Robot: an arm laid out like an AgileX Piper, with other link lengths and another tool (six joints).
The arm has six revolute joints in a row. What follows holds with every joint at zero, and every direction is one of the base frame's.
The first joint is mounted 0.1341 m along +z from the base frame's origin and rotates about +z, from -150 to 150 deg.
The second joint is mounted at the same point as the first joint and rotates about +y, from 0 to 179.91 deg.
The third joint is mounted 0.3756 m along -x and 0.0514 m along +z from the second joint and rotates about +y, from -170 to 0 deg.
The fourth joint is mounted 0.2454 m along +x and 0.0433 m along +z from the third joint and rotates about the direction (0.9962, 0, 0.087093), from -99.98 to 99.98 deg.
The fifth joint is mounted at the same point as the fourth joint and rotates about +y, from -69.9 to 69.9 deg.
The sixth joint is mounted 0.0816 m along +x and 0.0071 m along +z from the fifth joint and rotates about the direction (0.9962, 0, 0.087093), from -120 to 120 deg.
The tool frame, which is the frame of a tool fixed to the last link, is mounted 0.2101 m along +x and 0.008 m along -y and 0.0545 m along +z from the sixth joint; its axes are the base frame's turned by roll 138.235, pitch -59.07 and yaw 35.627 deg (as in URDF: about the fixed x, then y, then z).
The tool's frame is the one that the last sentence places.
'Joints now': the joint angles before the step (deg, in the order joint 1, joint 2, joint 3, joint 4, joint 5, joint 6). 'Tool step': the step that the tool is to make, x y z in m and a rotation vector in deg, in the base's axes. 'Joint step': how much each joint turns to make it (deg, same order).
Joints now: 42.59 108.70 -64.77 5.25 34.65 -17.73
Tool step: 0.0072 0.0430 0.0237 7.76 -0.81 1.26
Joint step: -0.01 0.41 -2.78 10.51 -2.66 -8.61
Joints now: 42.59 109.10 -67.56 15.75 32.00 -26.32
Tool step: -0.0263 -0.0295 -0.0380 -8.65 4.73 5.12
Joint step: 0.00 2.33 0.01 -5.01 7.30 -0.78
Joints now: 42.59 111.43 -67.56 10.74 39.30 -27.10
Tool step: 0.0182 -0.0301 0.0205 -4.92 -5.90 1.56
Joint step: 0.00 -3.20 0.00 -11.20 1.88 5.49
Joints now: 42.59 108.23 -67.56 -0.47 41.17 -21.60
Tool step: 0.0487 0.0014 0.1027 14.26 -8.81 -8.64
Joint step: -5.23 -9.05 -1.32 6.22 -5.55 0.07
